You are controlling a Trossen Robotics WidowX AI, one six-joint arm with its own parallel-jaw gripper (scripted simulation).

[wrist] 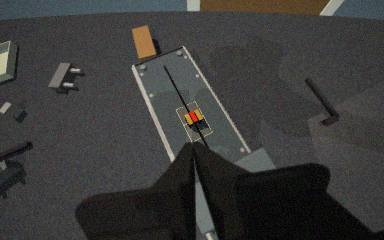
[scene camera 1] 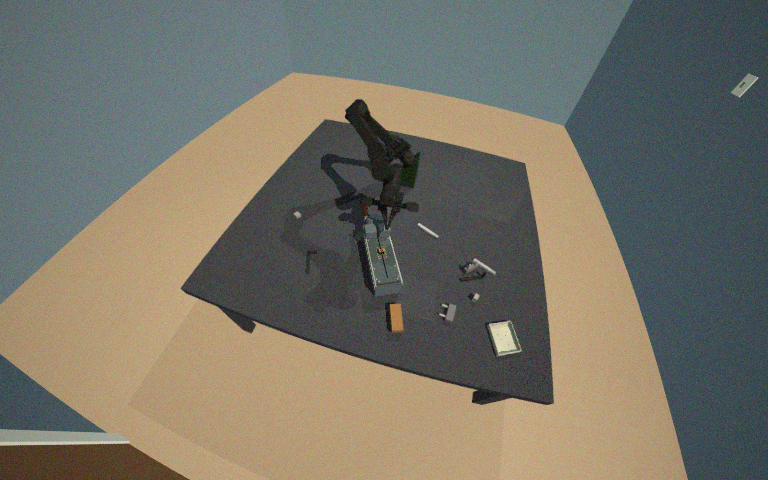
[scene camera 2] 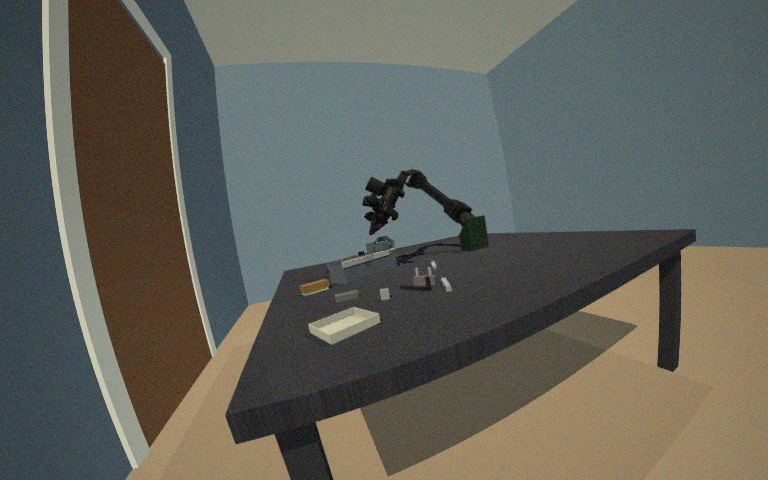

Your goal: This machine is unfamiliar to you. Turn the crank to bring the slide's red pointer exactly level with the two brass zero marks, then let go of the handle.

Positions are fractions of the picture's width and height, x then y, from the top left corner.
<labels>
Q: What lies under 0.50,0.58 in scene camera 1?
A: A machine.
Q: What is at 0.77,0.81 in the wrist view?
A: My gripper.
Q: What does my gripper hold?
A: Nothing.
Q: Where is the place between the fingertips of my gripper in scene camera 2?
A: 0.48,0.49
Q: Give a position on a white tray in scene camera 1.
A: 0.66,0.70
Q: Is my gripper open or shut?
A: Shut.
</labels>
